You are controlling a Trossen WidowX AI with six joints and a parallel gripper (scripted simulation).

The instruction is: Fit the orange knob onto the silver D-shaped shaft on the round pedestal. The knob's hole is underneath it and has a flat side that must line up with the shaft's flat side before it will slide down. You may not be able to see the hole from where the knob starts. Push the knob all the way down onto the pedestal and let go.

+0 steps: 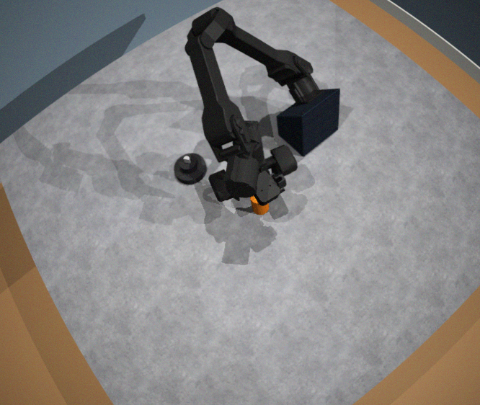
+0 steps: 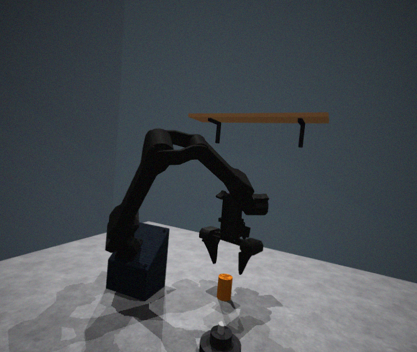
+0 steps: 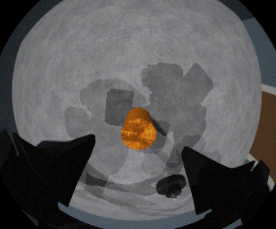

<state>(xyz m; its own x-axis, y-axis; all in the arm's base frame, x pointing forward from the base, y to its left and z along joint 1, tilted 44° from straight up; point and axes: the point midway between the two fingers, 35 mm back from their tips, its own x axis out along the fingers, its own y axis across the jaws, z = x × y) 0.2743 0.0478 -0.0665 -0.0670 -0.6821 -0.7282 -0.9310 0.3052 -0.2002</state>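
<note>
The orange knob lies 4 cm below my gripper tip. Also, from my gripper tip: round pedestal (5 cm ahead, 21 cm to the right, 5 cm below).
</note>
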